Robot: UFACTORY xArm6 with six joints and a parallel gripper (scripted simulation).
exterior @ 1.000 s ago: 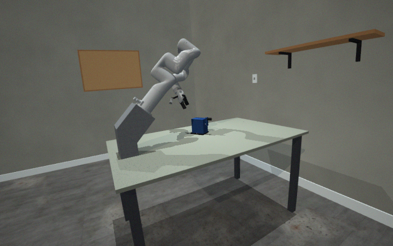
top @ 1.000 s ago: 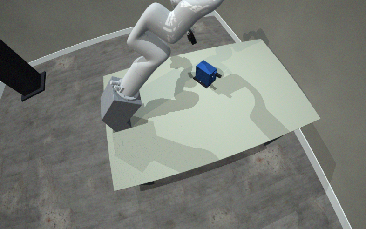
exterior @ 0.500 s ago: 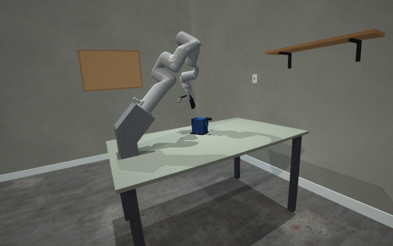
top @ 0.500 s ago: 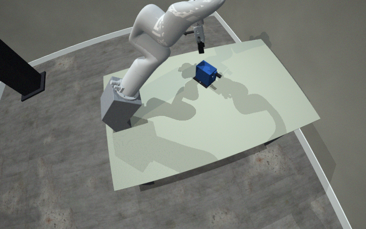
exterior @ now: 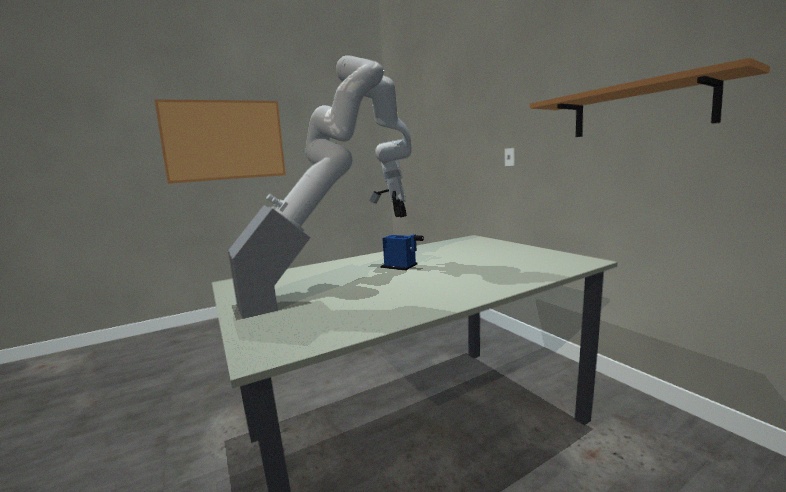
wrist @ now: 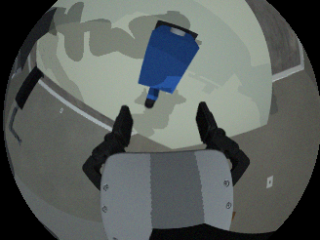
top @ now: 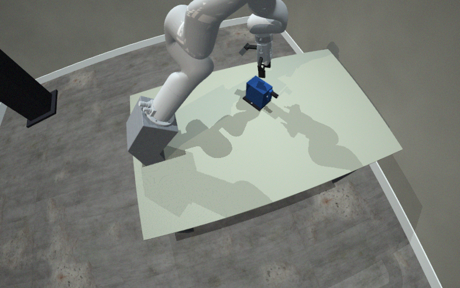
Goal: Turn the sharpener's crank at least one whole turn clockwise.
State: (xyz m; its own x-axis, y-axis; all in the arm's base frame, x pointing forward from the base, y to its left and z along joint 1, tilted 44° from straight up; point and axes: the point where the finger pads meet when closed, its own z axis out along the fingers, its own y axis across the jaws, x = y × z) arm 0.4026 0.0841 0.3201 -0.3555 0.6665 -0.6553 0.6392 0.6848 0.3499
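The crank knob is 2 cm ahead of my hand, 9 cm to the right of it and 9 cm below it.
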